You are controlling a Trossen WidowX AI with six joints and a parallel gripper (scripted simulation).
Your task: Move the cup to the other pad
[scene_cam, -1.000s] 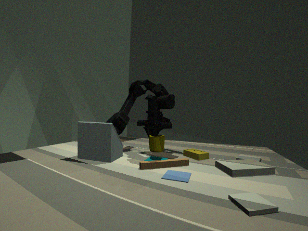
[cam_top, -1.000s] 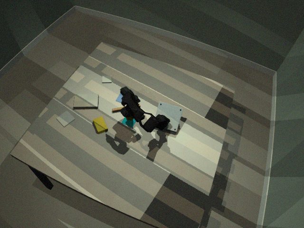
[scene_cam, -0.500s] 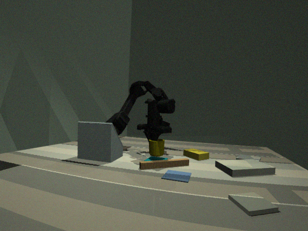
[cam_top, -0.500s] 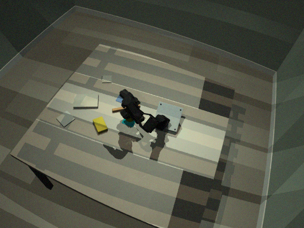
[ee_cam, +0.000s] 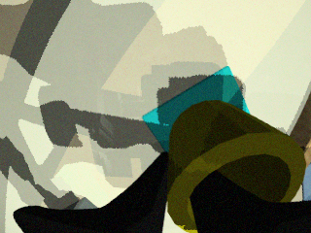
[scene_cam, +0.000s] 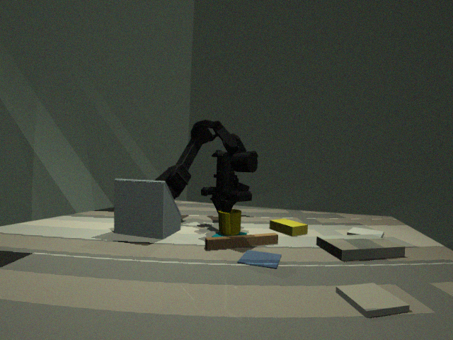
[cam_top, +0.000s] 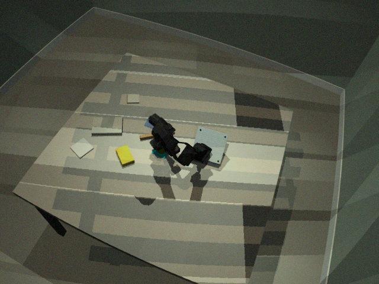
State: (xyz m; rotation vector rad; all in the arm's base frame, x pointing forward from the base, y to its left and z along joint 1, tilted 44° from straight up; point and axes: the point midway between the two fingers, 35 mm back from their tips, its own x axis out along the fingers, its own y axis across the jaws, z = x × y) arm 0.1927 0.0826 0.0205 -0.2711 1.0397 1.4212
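The yellow cup is 20 mm ahead of my gripper tip and 10 mm to the right of it. Also, from my gripper tip: teal pad (30 mm ahead, 10 mm to the right, 50 mm below); brown block (100 mm ahead, 90 mm to the right, 40 mm below).
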